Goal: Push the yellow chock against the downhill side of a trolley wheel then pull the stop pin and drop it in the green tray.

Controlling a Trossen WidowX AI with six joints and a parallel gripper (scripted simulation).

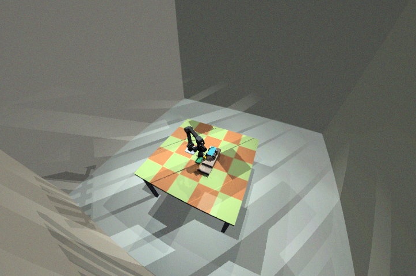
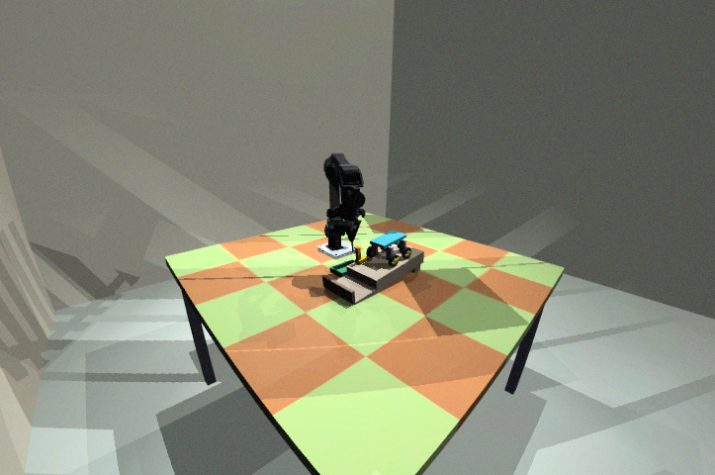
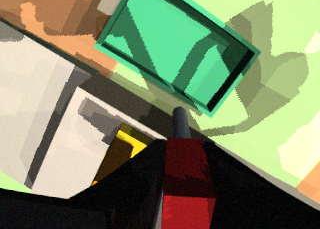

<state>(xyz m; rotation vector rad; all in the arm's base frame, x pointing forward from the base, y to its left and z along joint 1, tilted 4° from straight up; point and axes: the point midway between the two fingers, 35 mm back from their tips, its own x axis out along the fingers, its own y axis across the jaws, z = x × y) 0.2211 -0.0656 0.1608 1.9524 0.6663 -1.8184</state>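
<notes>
The green tray is 14 cm below my gripper tip and 2 cm behind it. From my gripper tip the other things lie so: yellow chock 5 cm below, 5 cm ahead, 2 cm to the left; trolley 11 cm to the left, 9 cm ahead, 2 cm below; stop pin right at my gripper tip.
</notes>
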